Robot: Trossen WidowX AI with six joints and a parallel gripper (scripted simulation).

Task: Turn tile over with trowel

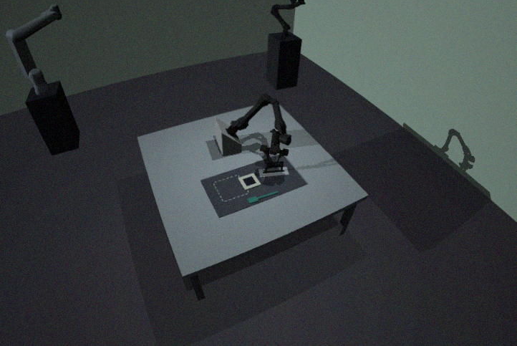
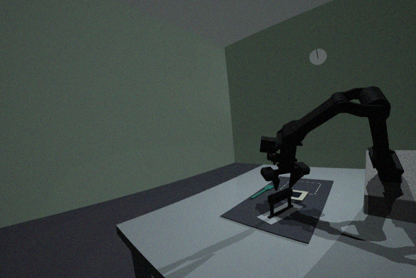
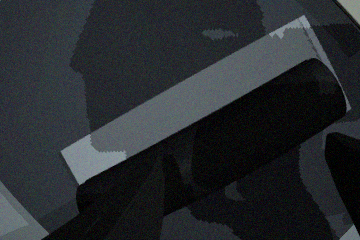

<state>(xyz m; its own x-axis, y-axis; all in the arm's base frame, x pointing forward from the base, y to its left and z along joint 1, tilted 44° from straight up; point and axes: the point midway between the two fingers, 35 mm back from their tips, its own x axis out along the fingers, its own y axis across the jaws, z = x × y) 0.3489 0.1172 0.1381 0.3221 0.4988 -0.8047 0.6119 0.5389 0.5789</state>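
The dark mat is 16 cm to the right of my gripper tip, 12 cm below it and 4 cm ahead of it. The rest, counted from my gripper tip: teal trowel: 18 cm ahead, 17 cm to the right, 9 cm below; then tile: 18 cm to the right, 9 cm below, 2 cm ahead.
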